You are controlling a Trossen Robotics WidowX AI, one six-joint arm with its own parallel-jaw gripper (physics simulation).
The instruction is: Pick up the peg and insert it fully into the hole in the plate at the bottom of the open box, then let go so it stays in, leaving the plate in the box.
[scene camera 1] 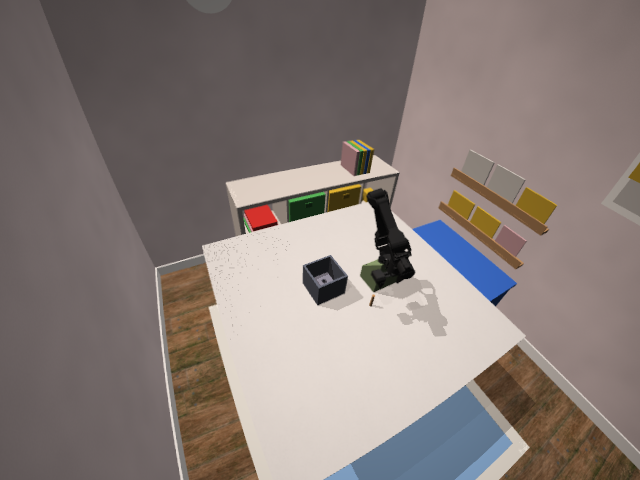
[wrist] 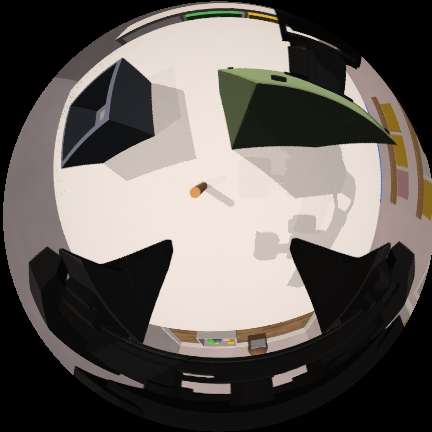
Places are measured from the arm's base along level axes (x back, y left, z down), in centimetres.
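Where they show: gripper, fingertip midpoint: (scene camera 1: 388,285) (wrist: 233,245); arm's base, origin of the base link: (wrist: 319,84).
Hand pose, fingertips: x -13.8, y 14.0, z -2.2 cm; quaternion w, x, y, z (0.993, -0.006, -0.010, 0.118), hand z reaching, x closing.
Each offset is from my fingertips to the top centre of the thing. Level surfaces: height alone.
The brown peg @(dx -3.6, dy -3.3, dz +9.0 cm) (scene camera 1: 371,300) (wrist: 199,190) stands upright on the table, between the box and the green wedge-shaped block in the wrist view. The dark grey open box @(dx -18.0, dy -24.3, dz +3.2 cm) (scene camera 1: 332,293) (wrist: 131,124) stands to its left. The pale plate @(dx -18.0, dy -24.3, dz +11.0 cm) (scene camera 1: 319,278) (wrist: 102,114) lies at the bottom of the box; its hole shows as a dark spot in the scene view, but I cannot make the hole out in the wrist view. My gripper (scene camera 1: 393,276) (wrist: 233,245) is open and empty, above the table. The peg is ahead of the fingers in the wrist view, not between them.
The green wedge-shaped block (scene camera 1: 368,273) (wrist: 280,112) stands on the white table @(dz +17.0 cm) (scene camera 1: 310,361) (wrist: 220,285), close to the arm and right of the box. A low shelf unit (scene camera 1: 289,184) stands behind the table. A blue surface (scene camera 1: 467,258) is beyond the right edge.
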